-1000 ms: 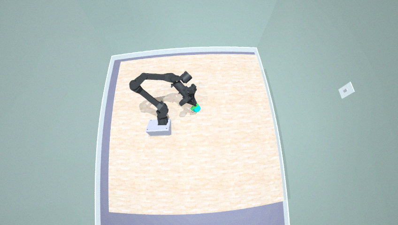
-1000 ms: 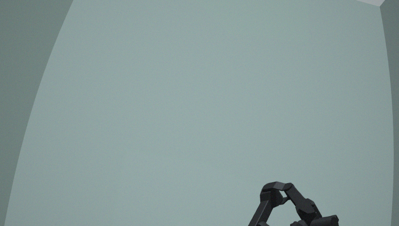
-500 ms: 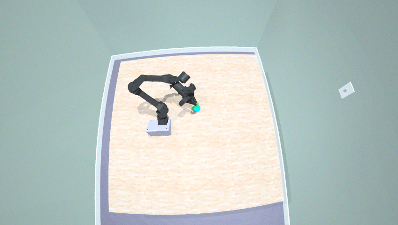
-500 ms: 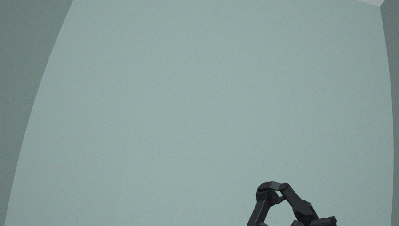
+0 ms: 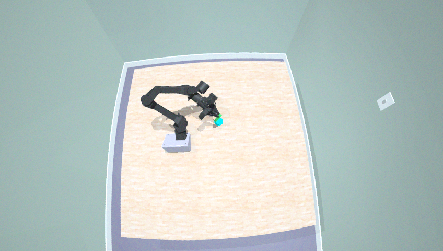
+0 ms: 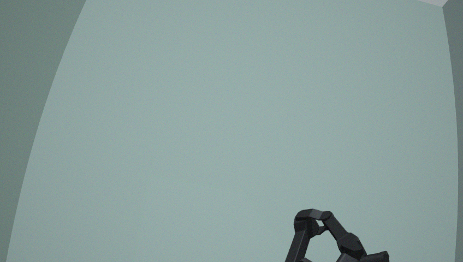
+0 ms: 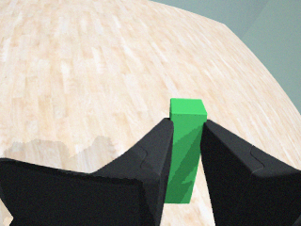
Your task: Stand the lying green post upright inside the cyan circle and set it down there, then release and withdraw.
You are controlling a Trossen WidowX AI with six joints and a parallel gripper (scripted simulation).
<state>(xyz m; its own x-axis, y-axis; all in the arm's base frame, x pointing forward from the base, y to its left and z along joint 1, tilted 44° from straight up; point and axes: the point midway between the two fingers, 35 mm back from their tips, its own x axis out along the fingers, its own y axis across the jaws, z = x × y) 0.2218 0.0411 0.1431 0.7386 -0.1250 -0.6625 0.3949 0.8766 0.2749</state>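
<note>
The cyan circle is 2 cm to the left of my gripper tip and 14 cm below it. Also, from my gripper tip: green post: 1 cm behind, 2 cm below.
</note>
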